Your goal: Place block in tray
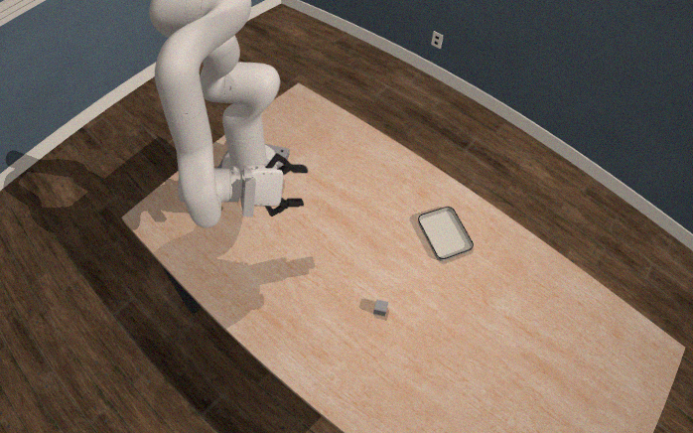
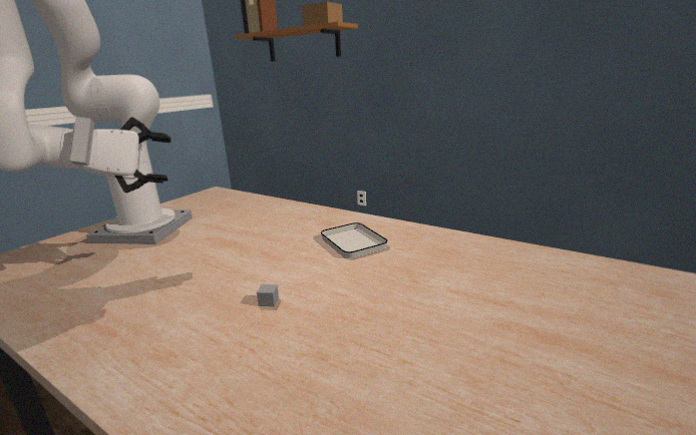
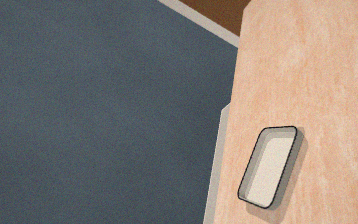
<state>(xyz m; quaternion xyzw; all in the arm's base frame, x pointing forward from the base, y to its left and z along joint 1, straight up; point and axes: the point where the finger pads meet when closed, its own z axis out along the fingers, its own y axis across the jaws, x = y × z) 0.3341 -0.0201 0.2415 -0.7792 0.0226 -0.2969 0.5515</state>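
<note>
My hand is 31 cm short of the grey block, 3 cm to the right of it and 25 cm above it. From my hand the other things lie so: white tray 25 cm ahead, 35 cm to the left, 26 cm below.
</note>
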